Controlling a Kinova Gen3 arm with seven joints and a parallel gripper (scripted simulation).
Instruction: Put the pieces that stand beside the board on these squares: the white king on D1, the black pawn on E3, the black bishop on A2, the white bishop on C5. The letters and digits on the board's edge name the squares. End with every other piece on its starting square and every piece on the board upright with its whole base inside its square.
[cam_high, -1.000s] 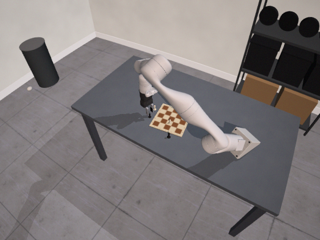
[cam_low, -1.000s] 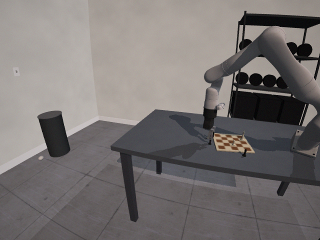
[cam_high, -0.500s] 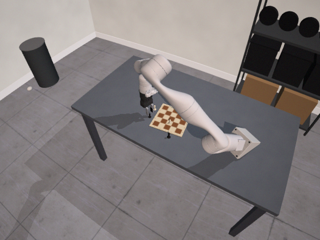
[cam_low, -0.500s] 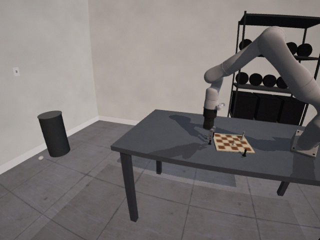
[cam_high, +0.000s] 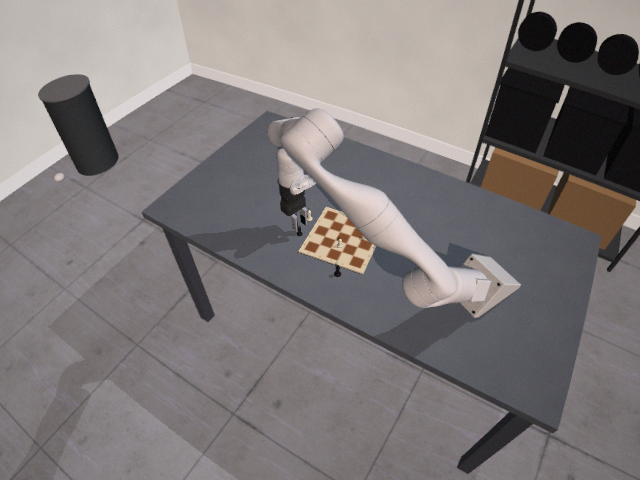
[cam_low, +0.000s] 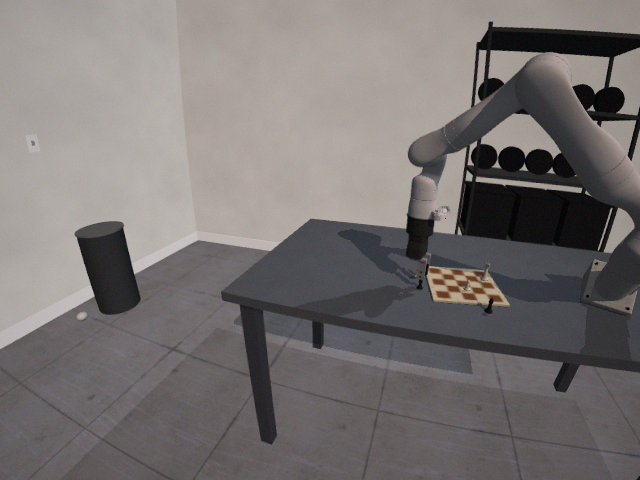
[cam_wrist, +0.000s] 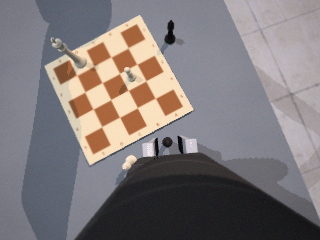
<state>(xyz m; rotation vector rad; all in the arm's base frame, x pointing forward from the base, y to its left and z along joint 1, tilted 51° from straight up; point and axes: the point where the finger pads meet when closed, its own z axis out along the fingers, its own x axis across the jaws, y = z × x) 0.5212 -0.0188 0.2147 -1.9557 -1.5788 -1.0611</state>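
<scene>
My gripper is now 4 cm above the black pawn. Also, from my hand: chessboard (12 cm behind, 8 cm to the right, 6 cm below); white bishop (7 cm to the right, 4 cm below, 3 cm ahead); black bishop (20 cm behind, 4 cm to the left, 4 cm below).
</scene>
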